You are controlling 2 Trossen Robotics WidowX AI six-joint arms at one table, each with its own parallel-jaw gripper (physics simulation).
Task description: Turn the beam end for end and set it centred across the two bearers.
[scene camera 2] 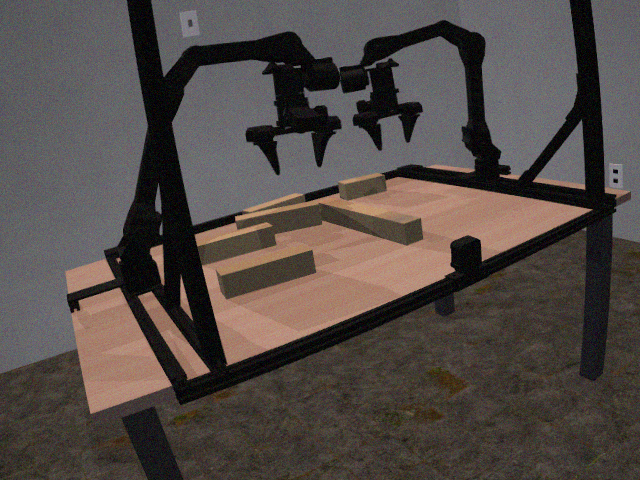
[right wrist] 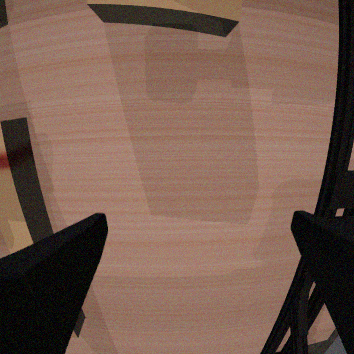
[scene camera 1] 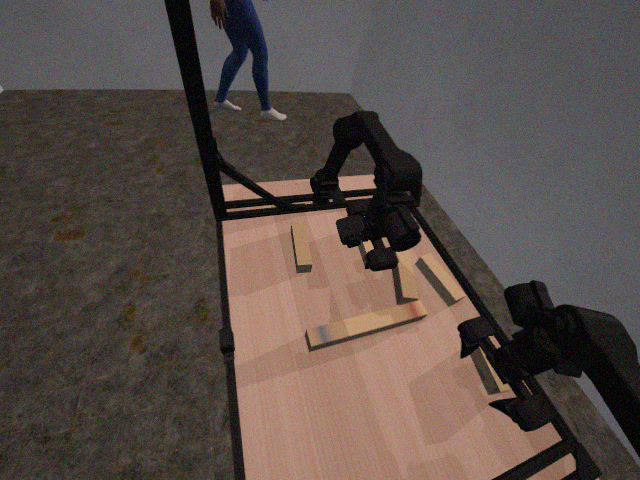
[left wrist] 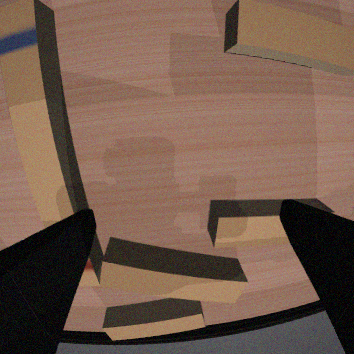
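Where they show: left gripper, fingertip midpoint: [scene camera 2: 299,170] [scene camera 1: 360,253] [left wrist: 188,214]; right gripper, fingertip midpoint: [scene camera 2: 394,146] [right wrist: 201,222] [scene camera 1: 475,379]; left arm's base at its link origin: [scene camera 2: 143,288] [scene camera 1: 320,199]; right arm's base at its link origin: [scene camera 2: 488,179].
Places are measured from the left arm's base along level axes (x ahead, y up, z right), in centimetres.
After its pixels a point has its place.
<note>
The long wooden beam [scene camera 1: 366,327] @(x 51.1, y 2.5, z 2.8 cm) [scene camera 2: 369,219] @(x 47.7, y 1.5, z 6.4 cm) [left wrist: 35,155] @(x 50.1, y 2.5, z 2.6 cm) [right wrist: 42,220] @(x 51.9, y -0.5, z -3.4 cm) lies on the table, its blue-banded end at the left and its red-banded end at the right in scene camera 1. Several shorter plain wooden blocks lie around it, among them a block [scene camera 1: 301,248] @(x 23.2, y 2.5, z 13.2 cm) [scene camera 2: 266,272] @(x 20.0, y 0.8, z 14.8 cm) [left wrist: 295,30] @(x 23.2, y 2.5, z 13.1 cm), a block [scene camera 1: 405,281] @(x 41.1, y 3.1, z -14.1 cm) [scene camera 2: 281,218] @(x 36.9, y 1.5, z -14.0 cm) [left wrist: 170,282] @(x 37.6, y 3.1, z -15.6 cm) close to the red end and a block [scene camera 2: 362,186] @(x 66.7, y 1.0, z -24.5 cm) [right wrist: 170,15] @(x 68.5, y 1.3, z -24.2 cm); which two are the bearers I cannot tell. My left gripper [scene camera 1: 365,250] @(x 35.9, y 14.2, z 1.6 cm) [scene camera 2: 298,169] @(x 35.9, y 14.2, z 1.6 cm) [left wrist: 188,214] @(x 35.9, y 14.2, z 1.6 cm) and my right gripper [scene camera 1: 476,380] @(x 69.7, y 12.3, z -11.4 cm) [scene camera 2: 394,145] @(x 69.7, y 12.3, z -11.4 cm) [right wrist: 201,222] @(x 69.7, y 12.3, z -11.4 cm) are open and empty above the table.
Another block [scene camera 1: 439,279] @(x 42.5, y 2.4, z -26.1 cm) [scene camera 2: 273,203] @(x 40.8, y 2.5, z -26.6 cm) [left wrist: 155,322] @(x 40.8, y 2.5, z -25.9 cm) lies near the wall-side rail. A further block [scene camera 2: 232,244] @(x 21.9, y 0.9, z -7.4 cm) [left wrist: 250,230] @(x 27.3, y 2.5, z -8.9 cm) is partly hidden under the left arm in scene camera 1. A black frame with upright posts [scene camera 1: 193,93] @(x 3.8, y 39.4, z 36.3 cm) [scene camera 2: 589,103] @(x 87.8, y 21.3, z 36.2 cm) surrounds the table. A person [scene camera 1: 245,41] stands behind it.
</note>
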